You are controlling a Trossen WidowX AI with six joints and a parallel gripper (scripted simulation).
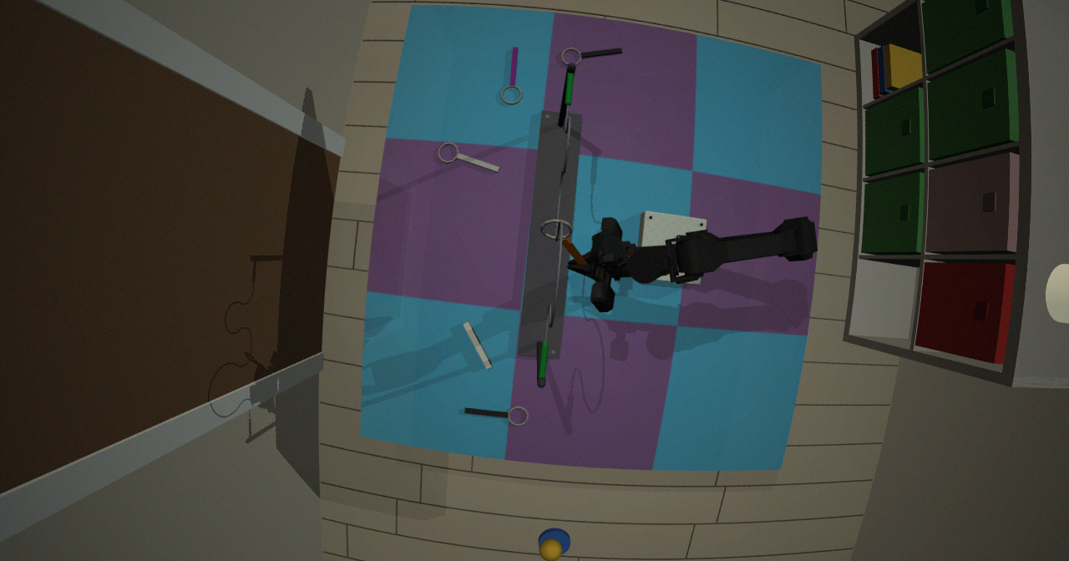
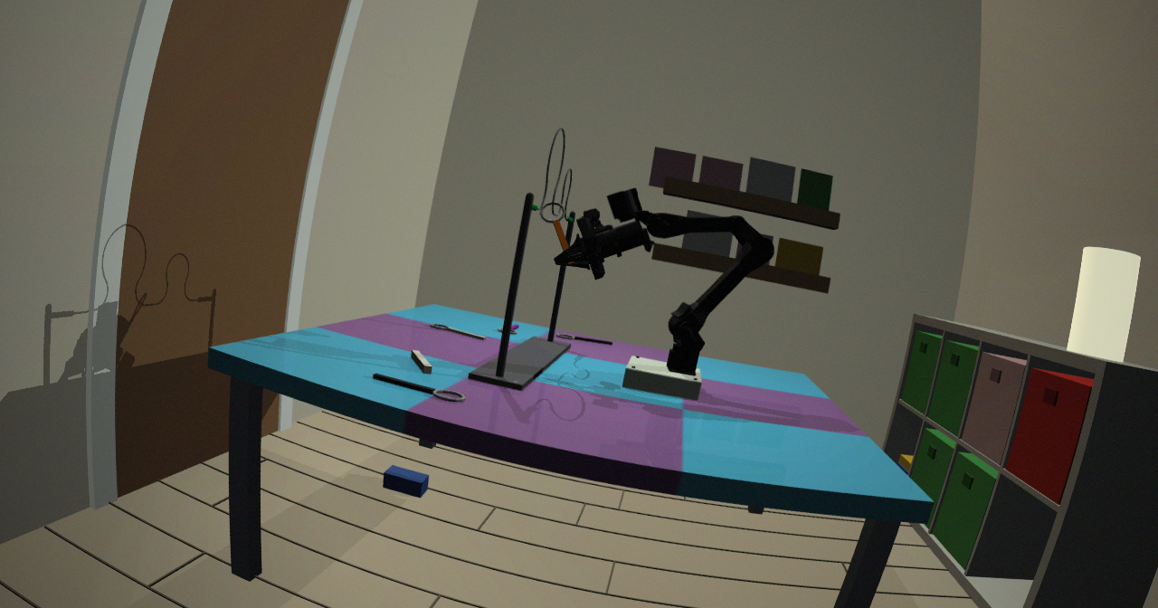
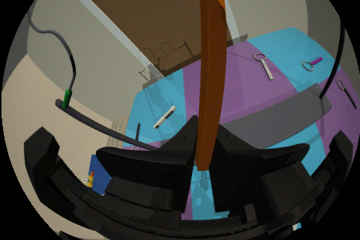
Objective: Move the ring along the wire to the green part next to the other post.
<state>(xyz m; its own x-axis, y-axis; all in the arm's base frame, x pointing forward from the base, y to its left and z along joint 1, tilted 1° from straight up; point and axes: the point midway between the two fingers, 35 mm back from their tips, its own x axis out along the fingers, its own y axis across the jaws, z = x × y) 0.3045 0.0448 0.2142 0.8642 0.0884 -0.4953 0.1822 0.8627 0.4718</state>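
The orange-handled ring lies 8 cm above my gripper tip, 4 cm to the right of it and 1 cm ahead of it. Also, from my gripper tip: white bar (24 cm below, 22 cm to the left, 21 cm ahead).
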